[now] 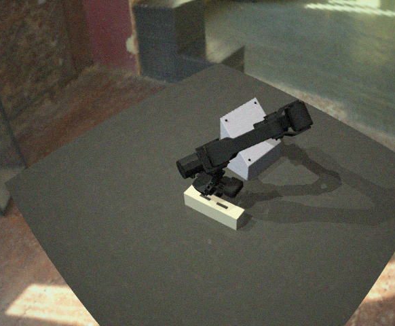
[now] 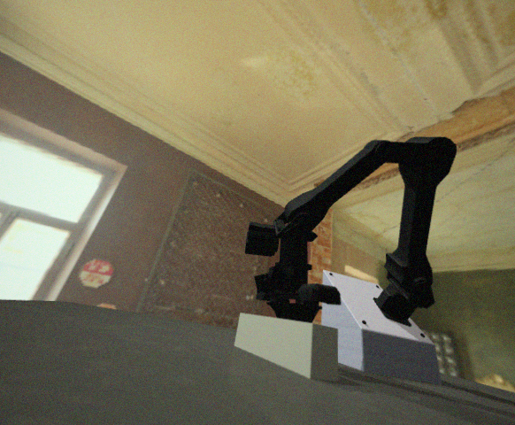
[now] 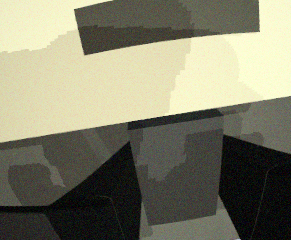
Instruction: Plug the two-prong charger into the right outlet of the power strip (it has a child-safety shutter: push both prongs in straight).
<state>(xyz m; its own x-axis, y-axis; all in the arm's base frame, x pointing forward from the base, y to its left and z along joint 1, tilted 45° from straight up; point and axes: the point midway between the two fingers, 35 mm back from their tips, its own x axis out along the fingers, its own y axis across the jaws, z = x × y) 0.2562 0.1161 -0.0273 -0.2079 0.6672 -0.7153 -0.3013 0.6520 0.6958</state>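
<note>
My gripper tip is 2 cm short of the charger, 1 cm to the right of it and 1 cm below it.
</note>
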